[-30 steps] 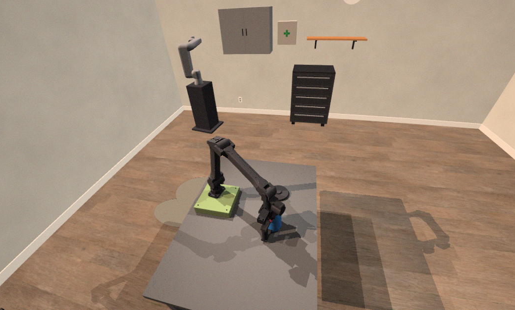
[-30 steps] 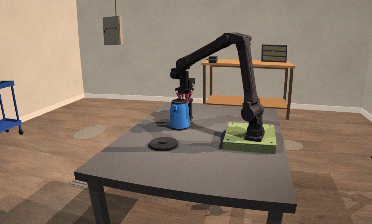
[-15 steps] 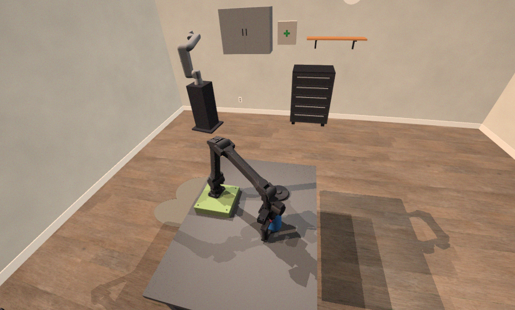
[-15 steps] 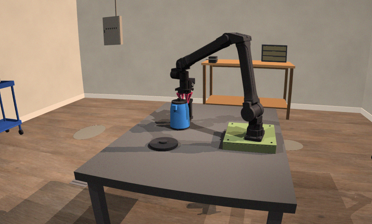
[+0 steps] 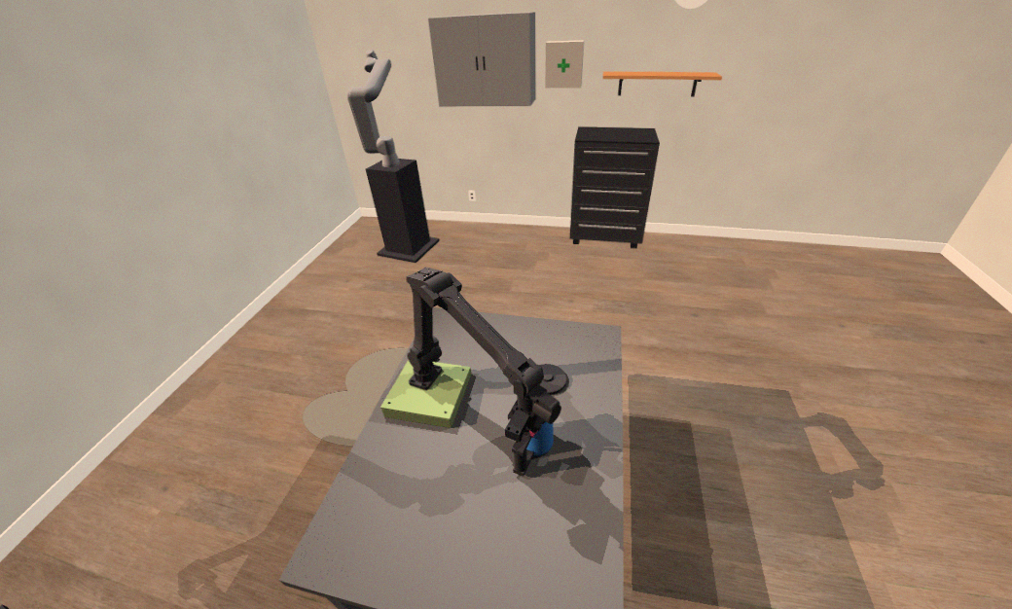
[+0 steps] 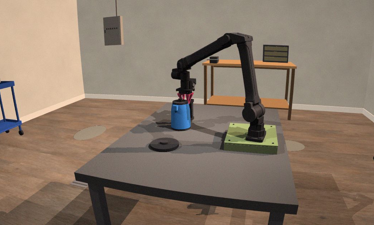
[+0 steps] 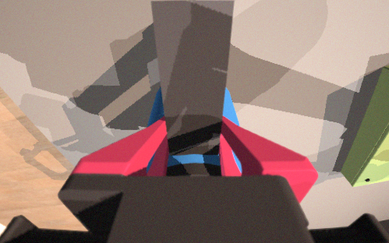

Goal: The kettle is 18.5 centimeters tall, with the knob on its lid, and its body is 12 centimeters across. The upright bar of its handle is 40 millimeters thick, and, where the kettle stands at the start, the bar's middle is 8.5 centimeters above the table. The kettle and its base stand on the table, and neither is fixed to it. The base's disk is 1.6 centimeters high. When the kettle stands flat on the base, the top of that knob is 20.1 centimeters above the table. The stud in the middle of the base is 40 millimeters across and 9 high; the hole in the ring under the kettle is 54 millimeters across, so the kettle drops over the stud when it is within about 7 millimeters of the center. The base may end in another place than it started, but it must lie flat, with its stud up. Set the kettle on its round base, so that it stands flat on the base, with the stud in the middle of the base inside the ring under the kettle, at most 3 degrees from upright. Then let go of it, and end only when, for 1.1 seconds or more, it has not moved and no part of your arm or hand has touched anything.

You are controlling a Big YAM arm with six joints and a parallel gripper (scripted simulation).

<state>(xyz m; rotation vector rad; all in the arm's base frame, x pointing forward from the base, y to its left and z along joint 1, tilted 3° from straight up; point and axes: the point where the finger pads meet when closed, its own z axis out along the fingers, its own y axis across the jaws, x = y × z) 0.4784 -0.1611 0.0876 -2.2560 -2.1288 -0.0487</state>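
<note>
My hand is 30 mm to the right of the blue kettle and 50 mm above it. The rest, counted from my hand: round black base (40 mm behind, 340 mm to the left, 130 mm below).
</note>
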